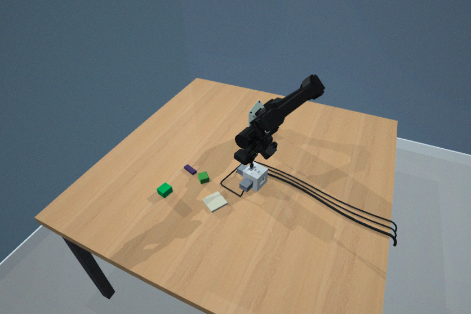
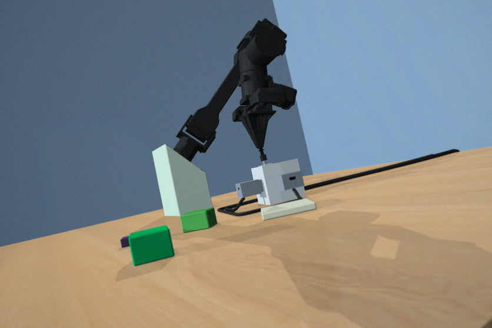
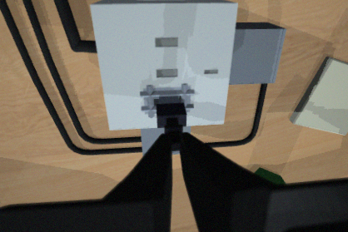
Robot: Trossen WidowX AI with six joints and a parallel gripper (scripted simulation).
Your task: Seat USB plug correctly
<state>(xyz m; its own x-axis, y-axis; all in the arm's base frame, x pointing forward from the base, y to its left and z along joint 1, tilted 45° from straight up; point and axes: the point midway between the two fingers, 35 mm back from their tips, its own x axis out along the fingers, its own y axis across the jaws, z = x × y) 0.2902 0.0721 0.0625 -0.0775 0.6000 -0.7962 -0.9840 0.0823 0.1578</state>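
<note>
Now: gripper tip 20 mm above the USB plug. Round my gripper tip: cream tile 180 mm ahead, 110 mm below, 70 mm to the right; then purple block 270 mm to the right, 110 mm below, 70 mm ahead.
</note>
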